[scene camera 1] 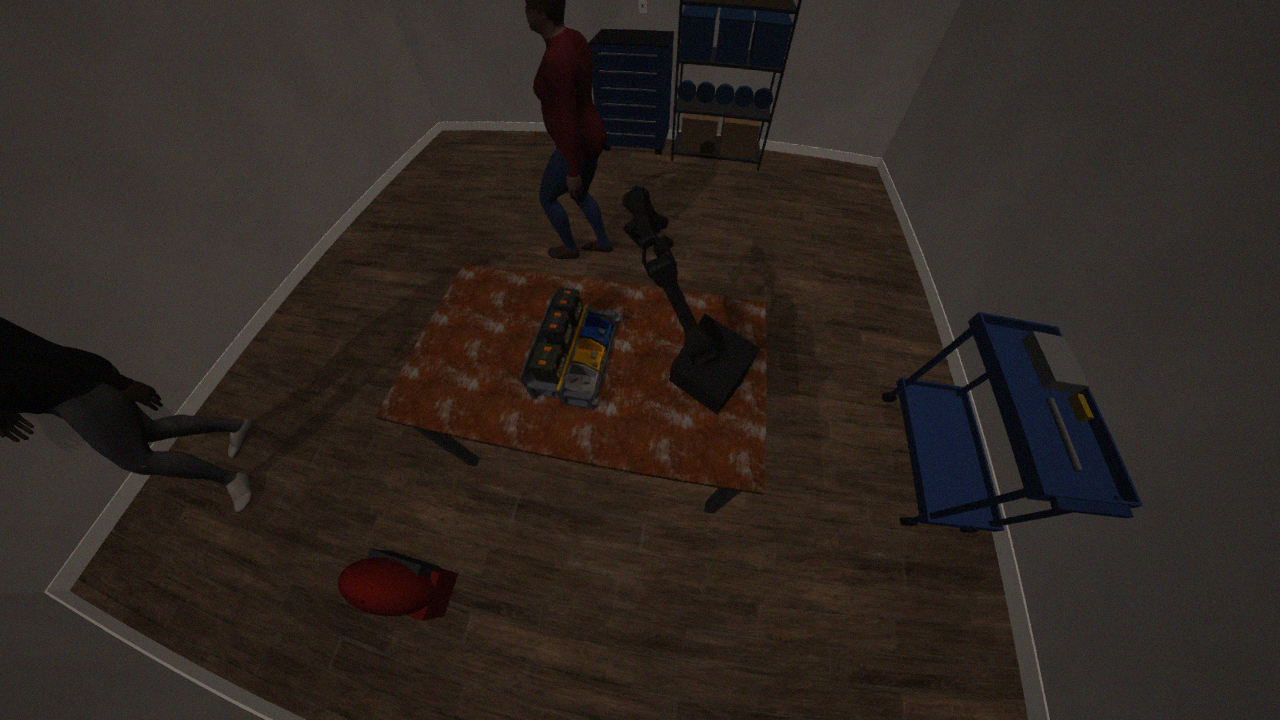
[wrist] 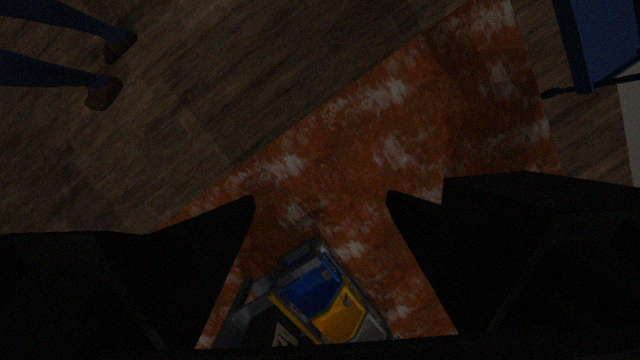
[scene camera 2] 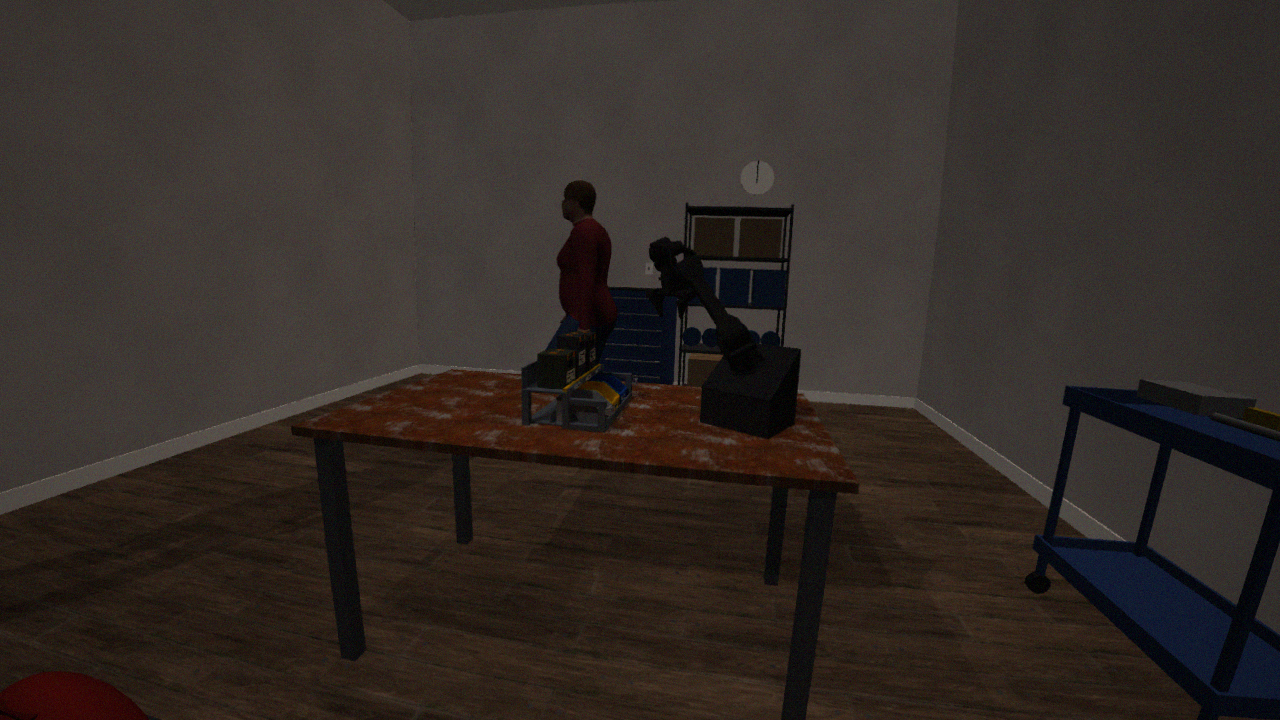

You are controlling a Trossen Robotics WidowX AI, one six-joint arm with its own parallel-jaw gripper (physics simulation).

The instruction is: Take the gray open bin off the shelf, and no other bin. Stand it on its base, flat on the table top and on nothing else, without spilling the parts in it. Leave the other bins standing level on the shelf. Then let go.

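Frame: origin at the arm's base, x ahead, y left, z up, level; millimetres.
Where they show: gripper, between the fingertips: (scene camera 1: 650,252) (wrist: 321,199) (scene camera 2: 671,317); arm's base, origin of its link: (scene camera 1: 707,354) (scene camera 2: 743,367).
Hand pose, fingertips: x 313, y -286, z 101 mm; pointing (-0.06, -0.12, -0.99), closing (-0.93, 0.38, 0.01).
Things, the pixels of their centre, and the offset from my fingertips. "spot": a spot on its surface instead. Level surfaces: height alone.
- gray open bin, middle of its body: (scene camera 2: 585,406) (scene camera 1: 577,381) (wrist: 356,336) dy +483, dx +94, dz -221 mm
- small gray shelf, a spot on its surface: (scene camera 2: 526,408) spot: dy +587, dx +220, dz -216 mm
- yellow bin, middle of its body: (scene camera 2: 594,397) (wrist: 333,312) (scene camera 1: 584,355) dy +374, dx +119, dz -221 mm
- blue bin, middle of its body: (wrist: 307,284) (scene camera 2: 603,388) (scene camera 1: 592,331) dy +263, dx +139, dz -221 mm
- yellow rail, middle of its body: (scene camera 2: 584,376) (scene camera 1: 573,344) dy +380, dx +150, dz -158 mm
- orange table, height of its surface: dz -265 mm
The gray open bin (scene camera 1: 581,382) (scene camera 2: 586,410) sits at the near end of the lower row on the small gray shelf (scene camera 1: 529,386) (scene camera 2: 526,408), beside the yellow bin (scene camera 1: 588,352) (wrist: 340,318); a blue bin (scene camera 1: 597,326) (wrist: 311,291) is at the far end. Part of the gray bin (wrist: 372,330) shows at the wrist view's bottom edge. Its parts are too dark to make out. My gripper (scene camera 1: 656,250) (scene camera 2: 669,302) (wrist: 321,199) is open and empty, high above the table and apart from the shelf, with its fingers pointing down.
Black bins with orange marks (scene camera 1: 546,360) (scene camera 2: 556,368) stand on the shelf's upper row, left of the yellow rail (scene camera 1: 565,369). The shelf stands on the orange table (scene camera 1: 483,385) (scene camera 2: 429,429), left of my arm's black base (scene camera 1: 713,367) (scene camera 2: 750,402). A person (scene camera 1: 568,98) (scene camera 2: 586,268) stands behind the table.
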